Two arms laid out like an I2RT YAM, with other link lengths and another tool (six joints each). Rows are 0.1 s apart.
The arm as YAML. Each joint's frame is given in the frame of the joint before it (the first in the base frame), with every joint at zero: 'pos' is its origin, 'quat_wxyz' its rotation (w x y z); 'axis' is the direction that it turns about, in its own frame. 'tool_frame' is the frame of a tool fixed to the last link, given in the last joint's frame.
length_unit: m
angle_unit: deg
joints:
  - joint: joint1
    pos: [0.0, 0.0, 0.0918]
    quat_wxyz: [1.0, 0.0, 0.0, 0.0]
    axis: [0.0, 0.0, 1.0]
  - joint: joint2
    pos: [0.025, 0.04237, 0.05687]
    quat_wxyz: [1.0, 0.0, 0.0, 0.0]
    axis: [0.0, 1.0, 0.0]
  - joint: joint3
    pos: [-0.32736, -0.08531, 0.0]
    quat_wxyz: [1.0, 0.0, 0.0, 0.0]
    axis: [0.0, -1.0, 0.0]
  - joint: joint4
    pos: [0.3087, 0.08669, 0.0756]
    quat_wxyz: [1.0, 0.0, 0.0, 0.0]
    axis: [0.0, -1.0, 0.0]
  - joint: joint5
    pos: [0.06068, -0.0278, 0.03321]
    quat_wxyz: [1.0, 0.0, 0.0, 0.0]
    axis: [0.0, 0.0, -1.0]
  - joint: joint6
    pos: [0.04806, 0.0, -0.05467]
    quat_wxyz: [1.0, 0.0, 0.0, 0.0]
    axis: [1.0, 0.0, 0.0]
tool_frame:
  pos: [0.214, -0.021, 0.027]
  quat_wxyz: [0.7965, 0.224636, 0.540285, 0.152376]
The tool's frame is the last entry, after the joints.
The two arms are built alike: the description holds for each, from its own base.
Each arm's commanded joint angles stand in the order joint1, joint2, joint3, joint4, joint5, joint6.
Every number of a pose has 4 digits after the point. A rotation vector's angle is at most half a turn.
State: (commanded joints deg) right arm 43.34 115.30 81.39 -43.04 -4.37 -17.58; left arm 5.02 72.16 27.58 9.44 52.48 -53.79
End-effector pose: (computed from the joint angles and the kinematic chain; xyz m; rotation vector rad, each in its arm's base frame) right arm 0.3810 0.3926 0.0230 -0.6369 2.5093 0.3638; left arm 0.4052 -0.1513 0.1757 -0.1813 1.7941 -1.0743
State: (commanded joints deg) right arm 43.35 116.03 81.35 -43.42 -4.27 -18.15; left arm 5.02 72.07 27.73 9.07 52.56 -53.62
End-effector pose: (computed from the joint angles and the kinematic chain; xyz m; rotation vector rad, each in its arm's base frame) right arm 0.3781 0.3899 0.0156 -0.6550 2.5232 0.3520; left arm 0.4049 -0.1516 0.1765 -0.1790 1.7950 -1.0753
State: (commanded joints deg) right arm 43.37 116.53 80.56 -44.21 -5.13 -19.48; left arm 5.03 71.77 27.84 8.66 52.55 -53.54
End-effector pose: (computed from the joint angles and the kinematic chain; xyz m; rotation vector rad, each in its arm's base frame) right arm 0.3666 0.3857 0.0054 -0.6940 2.5525 0.3545; left arm 0.4045 -0.1516 0.1780 -0.1777 1.7945 -1.0745
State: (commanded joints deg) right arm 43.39 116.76 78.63 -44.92 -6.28 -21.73; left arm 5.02 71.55 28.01 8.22 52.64 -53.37
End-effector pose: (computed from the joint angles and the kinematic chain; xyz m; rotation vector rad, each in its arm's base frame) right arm 0.3481 0.3774 -0.0086 -0.7566 2.5892 0.3603; left arm 0.4039 -0.1520 0.1795 -0.1743 1.7943 -1.0755
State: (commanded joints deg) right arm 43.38 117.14 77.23 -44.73 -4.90 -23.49; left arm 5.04 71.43 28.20 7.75 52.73 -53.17
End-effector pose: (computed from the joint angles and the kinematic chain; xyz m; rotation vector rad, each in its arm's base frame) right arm 0.3439 0.3661 -0.0201 -0.8058 2.5935 0.3214; left arm 0.4036 -0.1523 0.1805 -0.1719 1.7953 -1.0763
